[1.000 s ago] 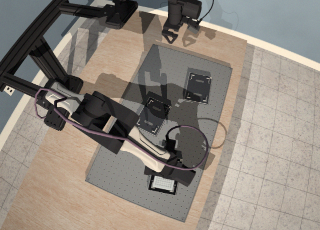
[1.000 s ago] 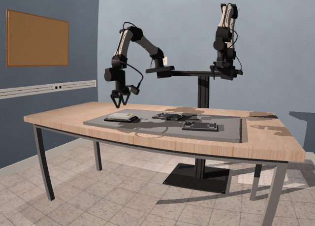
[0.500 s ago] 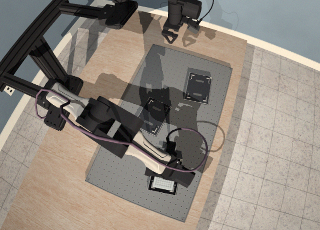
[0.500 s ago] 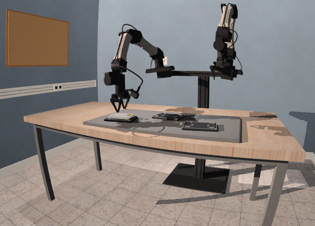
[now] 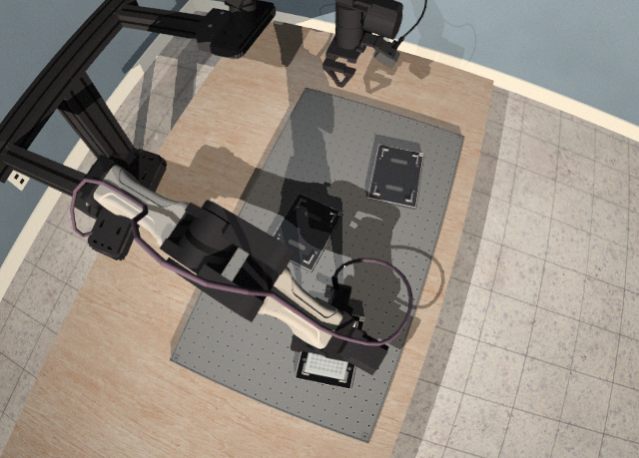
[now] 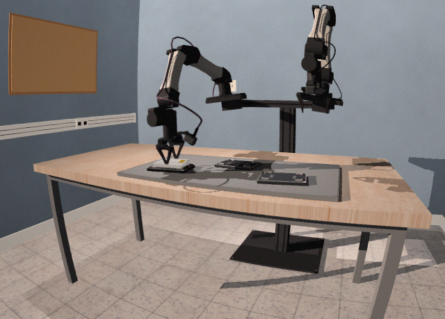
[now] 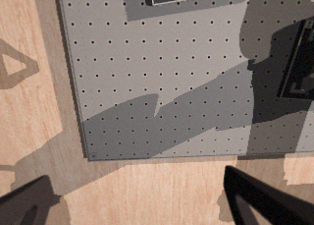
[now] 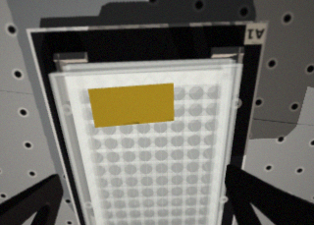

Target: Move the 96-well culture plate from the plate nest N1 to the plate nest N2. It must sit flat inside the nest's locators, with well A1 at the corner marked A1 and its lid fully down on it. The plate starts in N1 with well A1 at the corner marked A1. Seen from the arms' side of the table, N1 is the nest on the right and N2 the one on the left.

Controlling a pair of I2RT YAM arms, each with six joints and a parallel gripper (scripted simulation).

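Note:
The 96-well plate lies 1 cm ahead of my right hand and 2 cm below it. Also, from my right hand: perforated board: 8 cm behind, 24 cm to the left, 4 cm below; A1 mark: 9 cm behind, 30 cm to the left, 3 cm below.

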